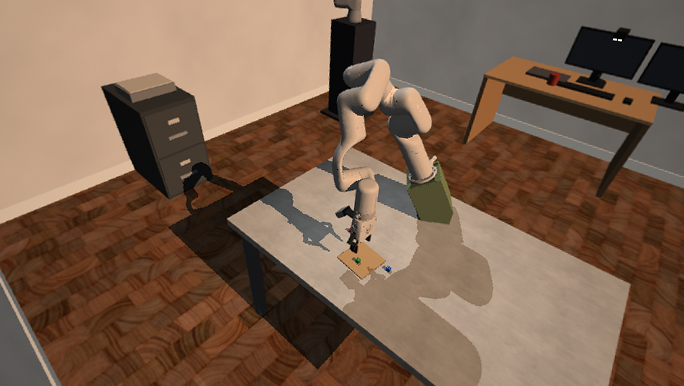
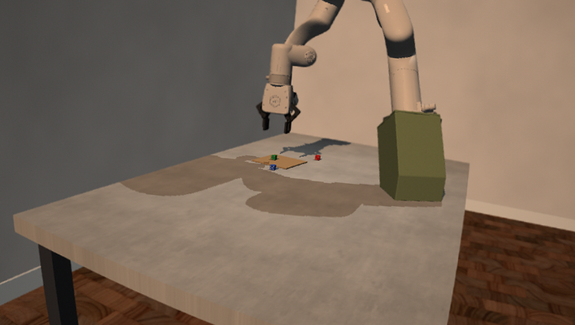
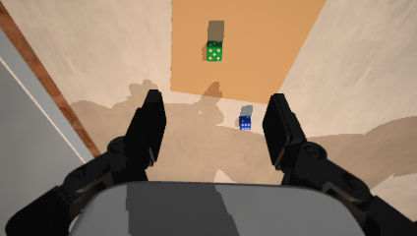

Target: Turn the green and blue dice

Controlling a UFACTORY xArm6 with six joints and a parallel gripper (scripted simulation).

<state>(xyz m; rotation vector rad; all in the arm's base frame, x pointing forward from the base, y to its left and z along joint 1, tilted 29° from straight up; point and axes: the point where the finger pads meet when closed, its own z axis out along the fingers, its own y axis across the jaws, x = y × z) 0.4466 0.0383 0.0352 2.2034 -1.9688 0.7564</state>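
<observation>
The blue die is 6 cm behind my hand, 11 cm to the left of it and 11 cm below it. From my hand the other things lie so: tan mat: 2 cm behind, 11 cm below; then green die: 10 cm below; then red die: 11 cm behind, 13 cm to the right, 11 cm below.
</observation>
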